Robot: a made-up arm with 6 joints. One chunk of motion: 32 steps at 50 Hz.
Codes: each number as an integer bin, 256 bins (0 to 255) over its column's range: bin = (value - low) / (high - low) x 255, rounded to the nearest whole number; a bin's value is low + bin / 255 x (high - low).
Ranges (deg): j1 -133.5..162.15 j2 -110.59..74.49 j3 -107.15..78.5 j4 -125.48..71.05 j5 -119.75..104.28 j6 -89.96..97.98
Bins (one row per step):
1: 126 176 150 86 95 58
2: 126 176 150 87 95 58
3: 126 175 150 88 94 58
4: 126 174 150 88 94 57
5: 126 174 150 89 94 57
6: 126 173 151 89 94 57
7: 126 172 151 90 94 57
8: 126 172 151 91 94 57
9: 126 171 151 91 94 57
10: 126 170 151 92 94 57
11: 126 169 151 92 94 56
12: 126 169 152 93 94 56
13: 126 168 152 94 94 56
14: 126 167 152 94 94 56
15: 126 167 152 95 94 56
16: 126 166 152 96 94 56
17: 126 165 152 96 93 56
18: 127 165 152 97 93 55
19: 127 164 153 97 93 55
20: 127 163 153 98 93 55
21: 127 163 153 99 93 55
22: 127 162 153 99 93 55
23: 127 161 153 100 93 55
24: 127 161 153 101 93 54
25: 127 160 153 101 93 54
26: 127 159 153 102 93 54
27: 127 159 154 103 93 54
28: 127 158 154 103 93 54
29: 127 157 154 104 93 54
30: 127 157 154 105 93 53
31: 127 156 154 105 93 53
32: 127 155 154 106 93 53
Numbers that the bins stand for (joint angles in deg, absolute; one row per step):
1: 12.59 17.15 2.06 -59.20 -36.29 -47.21
2: 12.59 17.15 2.06 -58.43 -36.29 -47.21
3: 12.59 16.43 2.06 -57.66 -37.17 -47.21
4: 12.59 15.70 2.06 -57.66 -37.17 -47.95
5: 12.59 15.70 2.06 -56.89 -37.17 -47.95
6: 12.59 14.97 2.78 -56.89 -37.17 -47.95
7: 12.59 14.25 2.78 -56.12 -37.17 -47.95
8: 12.59 14.25 2.78 -55.35 -37.17 -47.95
9: 12.59 13.52 2.78 -55.35 -37.17 -47.95
10: 12.59 12.80 2.78 -54.58 -37.17 -47.95
11: 12.59 12.07 2.78 -54.58 -37.17 -48.69
12: 12.59 12.07 3.51 -53.80 -37.17 -48.69
13: 12.59 11.35 3.51 -53.03 -37.17 -48.69
14: 12.59 10.62 3.51 -53.03 -37.17 -48.69
15: 12.59 10.62 3.51 -52.26 -37.17 -48.69
16: 12.59 9.89 3.51 -51.49 -37.17 -48.69
17: 12.59 9.17 3.51 -51.49 -38.04 -48.69
18: 13.75 9.17 3.51 -50.72 -38.04 -49.42
19: 13.75 8.44 4.24 -50.72 -38.04 -49.42
20: 13.75 7.72 4.24 -49.95 -38.04 -49.42
21: 13.75 7.72 4.24 -49.18 -38.04 -49.42
22: 13.75 6.99 4.24 -49.18 -38.04 -49.42
23: 13.75 6.26 4.24 -48.41 -38.04 -49.42
24: 13.75 6.26 4.24 -47.64 -38.04 -50.16
25: 13.75 5.54 4.24 -47.64 -38.04 -50.16
26: 13.75 4.81 4.24 -46.87 -38.04 -50.16
27: 13.75 4.81 4.97 -46.10 -38.04 -50.16
28: 13.75 4.09 4.97 -46.10 -38.04 -50.16
29: 13.75 3.36 4.97 -45.33 -38.04 -50.16
30: 13.75 3.36 4.97 -44.56 -38.04 -50.90
31: 13.75 2.64 4.97 -44.56 -38.04 -50.90
32: 13.75 1.91 4.97 -43.79 -38.04 -50.90

